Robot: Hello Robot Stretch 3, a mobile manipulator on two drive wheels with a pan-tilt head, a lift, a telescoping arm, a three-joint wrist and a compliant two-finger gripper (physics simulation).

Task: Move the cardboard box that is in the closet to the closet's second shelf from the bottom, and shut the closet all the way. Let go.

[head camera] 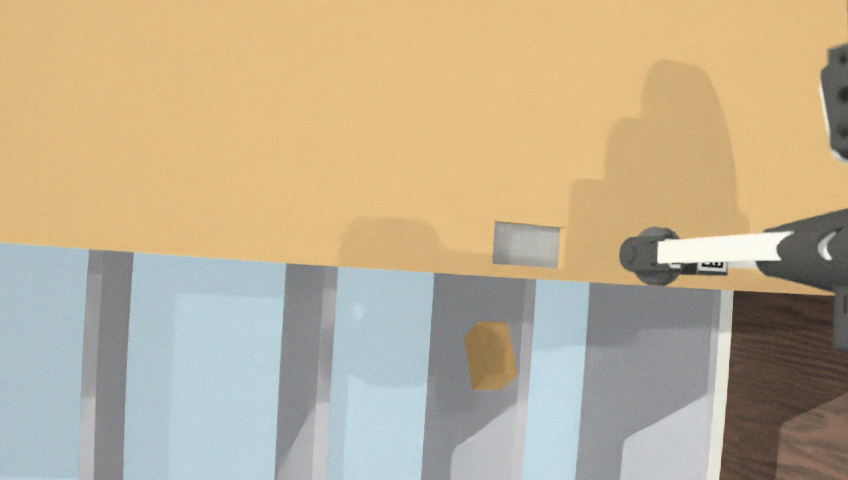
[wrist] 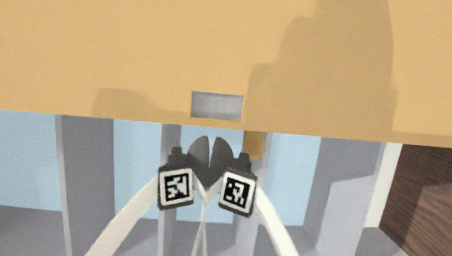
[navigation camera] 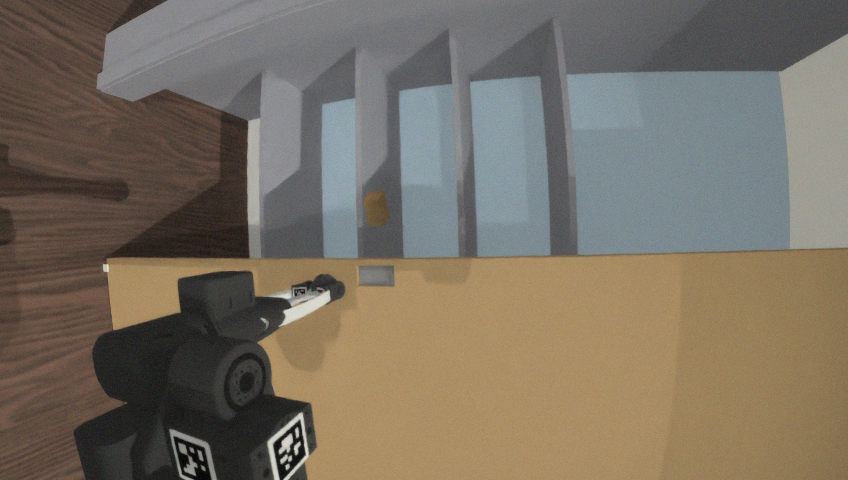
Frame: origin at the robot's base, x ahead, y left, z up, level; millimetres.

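Seen in the pictures: gripper, fingertip midpoint: (head camera: 641, 256) (wrist: 210, 155) (navigation camera: 331, 286).
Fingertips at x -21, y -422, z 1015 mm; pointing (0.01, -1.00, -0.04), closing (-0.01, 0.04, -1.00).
Note:
Pixels of each thing's top centre, then the offset from my fingertips to it. "spot": a spot on its surface instead. Level surfaces: height alone.
- cardboard box, top centre: (head camera: 475, 355) (navigation camera: 384, 208) (wrist: 245, 142) dx +144, dy -552, dz -127 mm
- grey recessed handle, surface spot: (head camera: 526, 244) (wrist: 218, 105) (navigation camera: 376, 275) spot: dx -13, dy -195, dz -12 mm
- closet's grey side frame, surface spot: (navigation camera: 208, 53) spot: dx +583, dy -204, dz -510 mm
- Dark wooden floor, surface height: dz -1015 mm
The cardboard box (head camera: 490, 356) (navigation camera: 376, 208) (wrist: 253, 145) sits on the closet's second shelf from the bottom (head camera: 443, 410) (navigation camera: 371, 124); the door edge partly hides it in the wrist view. The tan closet door (head camera: 238, 118) (navigation camera: 535, 368) (wrist: 75, 45) covers one side, and the shelves show in the opening beside it. A grey recessed handle (head camera: 526, 244) (navigation camera: 376, 275) (wrist: 217, 106) lies near the door's edge. My gripper (head camera: 654, 255) (navigation camera: 328, 287) (wrist: 210, 155) is in front of the closet, below the handle's height and near the door edge. Its fingertips are together and hold no object.
The closet's grey side frame (navigation camera: 208, 53) stands at the far side of the opening. More shelf boards (head camera: 306, 356) (navigation camera: 464, 178) lie above the box's shelf, with blue wall (head camera: 226, 368) (navigation camera: 684, 178) behind. Dark wooden floor (head camera: 767, 356) (navigation camera: 59, 118) (wrist: 425, 200) shows below the closet.

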